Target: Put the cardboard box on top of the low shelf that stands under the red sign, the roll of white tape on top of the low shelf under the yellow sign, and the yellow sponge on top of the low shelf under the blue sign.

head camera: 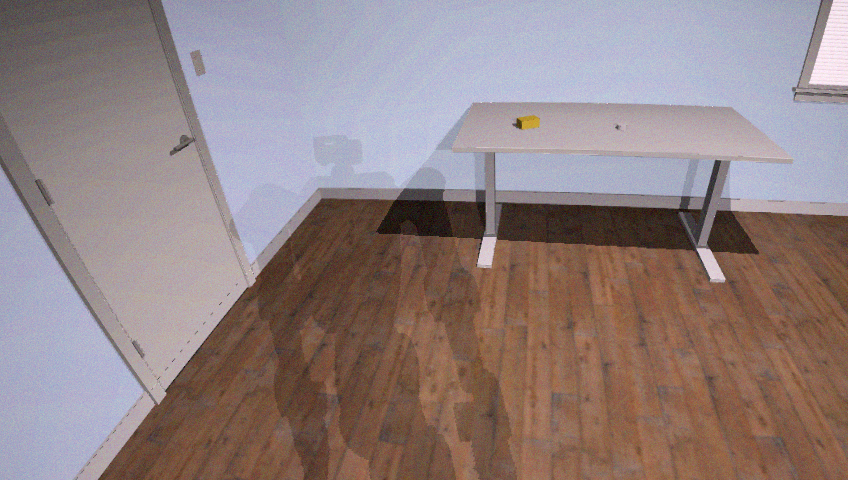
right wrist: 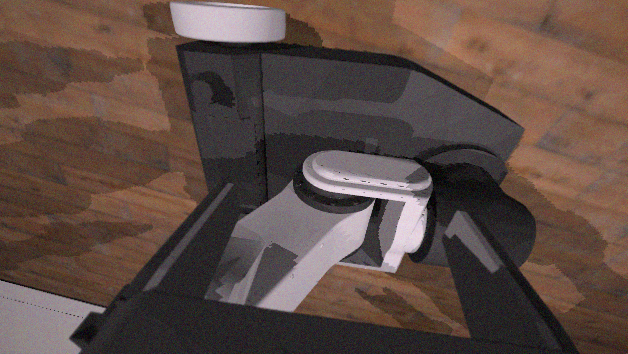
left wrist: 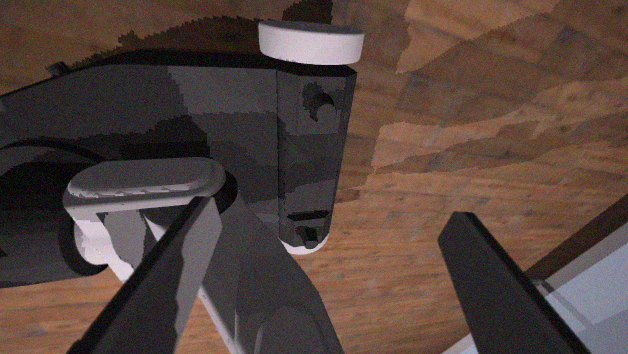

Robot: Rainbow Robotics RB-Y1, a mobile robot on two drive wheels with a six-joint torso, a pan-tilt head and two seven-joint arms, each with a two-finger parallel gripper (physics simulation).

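Frame: origin at the robot's base, x left, y down, z back, level; metres.
Seen in the pictures: left gripper, between the fingertips: [left wrist: 331, 218]; right gripper, between the fingertips: [right wrist: 341, 211].
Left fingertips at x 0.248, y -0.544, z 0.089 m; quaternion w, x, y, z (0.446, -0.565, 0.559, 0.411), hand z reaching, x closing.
Observation:
A point is followed by its place in that frame.
The yellow sponge [head camera: 527, 122] @(x -0.400, y -0.754, z -1.990 m) lies on the left part of a white table in the head camera view. A small white object [head camera: 621, 126] @(x -0.855, y -0.741, z -1.903 m), too small to tell for sure but perhaps the roll of white tape, lies to its right. The cardboard box, the low shelves and the coloured signs do not show in these views. My left gripper [left wrist: 331, 218] @(x 0.248, y -0.544, z 0.089 m) is open, with the robot's base and floor behind its fingers. My right gripper [right wrist: 341, 211] @(x -0.225, y -0.534, z 0.225 m) is open, with nothing between its fingers. Both are far from the table.
The white table [head camera: 595, 147] @(x -0.659, y -0.721, z -1.696 m) stands against the back wall on two grey legs with feet that stick out in front. A closed door [head camera: 113, 148] @(x 1.282, y -1.040, z -1.298 m) is in the wall on the left. Wooden floor [head camera: 553, 356] @(x -0.400, y -0.001, z -1.136 m) lies before the table. A window [head camera: 830, 53] @(x -2.181, y -1.030, z -2.210 m) is at the upper right.

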